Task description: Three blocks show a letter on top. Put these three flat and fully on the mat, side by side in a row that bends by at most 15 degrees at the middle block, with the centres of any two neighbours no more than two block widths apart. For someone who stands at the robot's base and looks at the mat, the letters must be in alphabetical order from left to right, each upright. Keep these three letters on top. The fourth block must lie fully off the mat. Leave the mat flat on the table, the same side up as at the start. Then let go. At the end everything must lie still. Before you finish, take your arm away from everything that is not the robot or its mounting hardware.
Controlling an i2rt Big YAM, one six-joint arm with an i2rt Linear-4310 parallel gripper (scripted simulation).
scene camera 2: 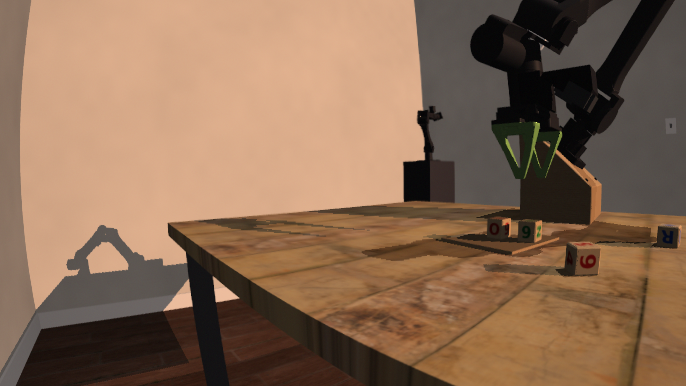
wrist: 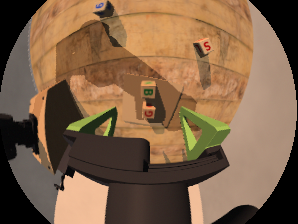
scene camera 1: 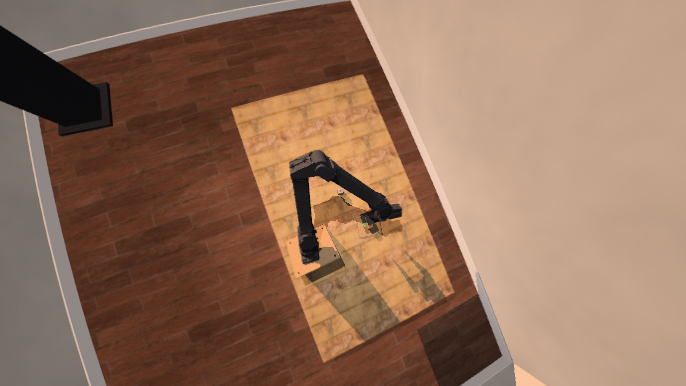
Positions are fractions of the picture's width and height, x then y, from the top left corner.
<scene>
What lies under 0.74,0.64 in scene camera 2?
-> A thin brown mat.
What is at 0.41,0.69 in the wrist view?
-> My gripper.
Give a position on a thin brown mat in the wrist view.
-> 0.56,0.42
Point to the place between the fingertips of my gripper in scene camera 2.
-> At 0.77,0.46
</scene>
